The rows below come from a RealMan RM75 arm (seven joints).
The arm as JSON. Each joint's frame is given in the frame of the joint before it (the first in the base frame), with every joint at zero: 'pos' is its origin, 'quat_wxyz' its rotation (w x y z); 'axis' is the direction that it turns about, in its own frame. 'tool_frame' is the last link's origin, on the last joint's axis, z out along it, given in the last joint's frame.
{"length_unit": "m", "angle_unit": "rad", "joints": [
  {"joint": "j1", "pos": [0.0, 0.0, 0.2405], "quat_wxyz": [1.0, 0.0, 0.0, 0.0], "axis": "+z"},
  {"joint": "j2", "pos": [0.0, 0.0, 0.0], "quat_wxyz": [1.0, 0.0, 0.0, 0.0], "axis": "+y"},
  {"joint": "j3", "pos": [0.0, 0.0, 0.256], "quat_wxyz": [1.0, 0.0, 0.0, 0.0], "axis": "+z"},
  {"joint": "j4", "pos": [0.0, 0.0, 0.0], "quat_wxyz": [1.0, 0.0, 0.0, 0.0], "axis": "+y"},
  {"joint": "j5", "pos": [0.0, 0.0, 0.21], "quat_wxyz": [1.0, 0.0, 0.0, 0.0], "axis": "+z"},
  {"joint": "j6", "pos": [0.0, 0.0, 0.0], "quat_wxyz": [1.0, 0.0, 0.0, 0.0], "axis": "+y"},
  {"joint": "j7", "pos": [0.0, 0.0, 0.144], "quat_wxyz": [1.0, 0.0, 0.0, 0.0], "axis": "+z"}
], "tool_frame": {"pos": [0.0, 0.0, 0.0], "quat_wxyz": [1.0, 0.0, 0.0, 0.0]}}
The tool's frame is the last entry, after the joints.
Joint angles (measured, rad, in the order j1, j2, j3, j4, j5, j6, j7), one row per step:
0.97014, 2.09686, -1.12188, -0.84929, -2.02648, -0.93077, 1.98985
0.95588, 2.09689, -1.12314, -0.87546, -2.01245, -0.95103, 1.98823
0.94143, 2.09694, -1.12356, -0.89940, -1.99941, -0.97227, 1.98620
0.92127, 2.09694, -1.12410, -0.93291, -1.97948, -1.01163, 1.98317
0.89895, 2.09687, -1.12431, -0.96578, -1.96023, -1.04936, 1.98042
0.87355, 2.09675, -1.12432, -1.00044, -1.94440, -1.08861, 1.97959
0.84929, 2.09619, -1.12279, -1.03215, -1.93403, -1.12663, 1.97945
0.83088, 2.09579, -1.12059, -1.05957, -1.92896, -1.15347, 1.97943
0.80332, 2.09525, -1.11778, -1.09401, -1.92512, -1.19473, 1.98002
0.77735, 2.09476, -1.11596, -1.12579, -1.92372, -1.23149, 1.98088
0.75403, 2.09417, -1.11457, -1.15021, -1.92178, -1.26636, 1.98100
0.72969, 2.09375, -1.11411, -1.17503, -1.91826, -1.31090, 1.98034
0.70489, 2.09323, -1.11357, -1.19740, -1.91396, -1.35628, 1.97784
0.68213, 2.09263, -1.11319, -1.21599, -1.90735, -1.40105, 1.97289
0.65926, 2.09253, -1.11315, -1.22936, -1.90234, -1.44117, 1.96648
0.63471, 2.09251, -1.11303, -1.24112, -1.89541, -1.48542, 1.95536
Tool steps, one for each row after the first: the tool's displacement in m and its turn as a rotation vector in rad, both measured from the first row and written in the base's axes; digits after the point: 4 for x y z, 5 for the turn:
-0.0012, -0.0030, 0.0033, -0.00575, 0.01269, 0.01206
-0.0017, -0.0062, 0.0063, -0.01310, 0.02405, 0.02283
-0.0026, -0.0121, 0.0099, -0.03258, 0.03959, 0.04126
-0.0022, -0.0181, 0.0136, -0.05035, 0.05424, 0.05735
-0.0004, -0.0247, 0.0176, -0.06813, 0.06569, 0.07135
0.0023, -0.0309, 0.0214, -0.08457, 0.07202, 0.08284
0.0041, -0.0353, 0.0252, -0.09206, 0.07445, 0.09318
0.0086, -0.0423, 0.0292, -0.10817, 0.07346, 0.10303
0.0132, -0.0488, 0.0328, -0.12205, 0.06949, 0.11097
0.0181, -0.0551, 0.0352, -0.13869, 0.06548, 0.11601
0.0231, -0.0630, 0.0370, -0.16494, 0.06027, 0.12427
0.0287, -0.0713, 0.0384, -0.19287, 0.05486, 0.13209
0.0338, -0.0795, 0.0395, -0.22206, 0.05084, 0.14174
0.0399, -0.0874, 0.0399, -0.24991, 0.04676, 0.14714
0.0466, -0.0961, 0.0400, -0.28121, 0.04310, 0.15570

